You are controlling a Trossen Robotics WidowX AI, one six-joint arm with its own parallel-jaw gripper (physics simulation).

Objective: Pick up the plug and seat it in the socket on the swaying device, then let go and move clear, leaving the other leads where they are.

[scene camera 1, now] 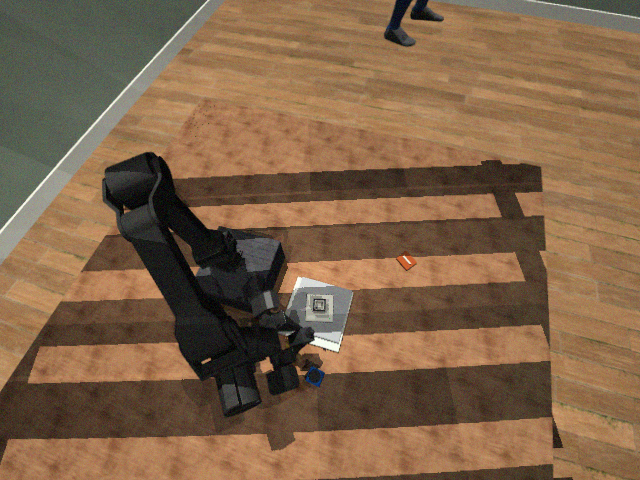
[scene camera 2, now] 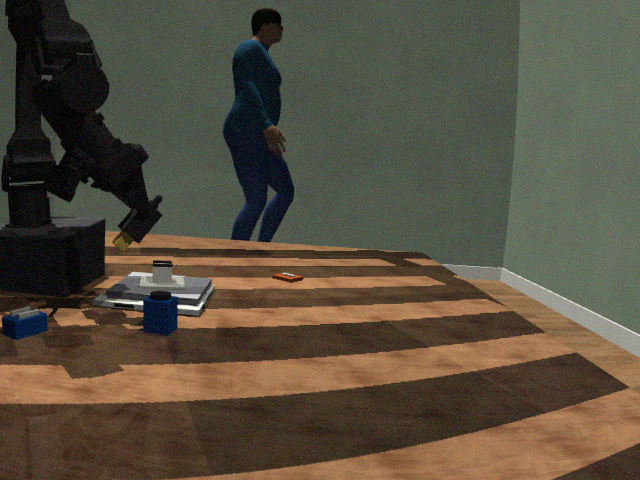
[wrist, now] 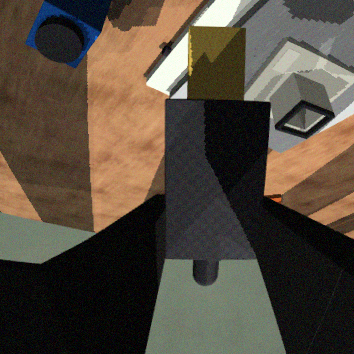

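Observation:
The plug (scene camera 1: 301,336) (scene camera 2: 140,224) (wrist: 215,150) is a dark block with a gold tip and a short round stub at its rear. My gripper (scene camera 1: 295,338) (scene camera 2: 143,217) (wrist: 209,207) is shut on it. The plug is tilted in the air, its gold tip pointing down toward the base side in scene camera 2. The socket (scene camera 1: 318,304) (scene camera 2: 162,272) (wrist: 287,100) is a grey upright square tube with a dark rim, apart from the plug and lower. It stands on a pale plate on the flat grey-white device (scene camera 1: 338,315) (scene camera 2: 199,287) (wrist: 170,70).
A blue block with a round black top (scene camera 1: 314,377) (scene camera 2: 160,316) (wrist: 59,40) stands beside the device. A blue block with grey prongs (scene camera 2: 24,325) lies at the left in scene camera 2. A flat orange piece (scene camera 1: 406,261) (scene camera 2: 287,277) lies beyond the device. A person (scene camera 2: 258,118) stands behind.

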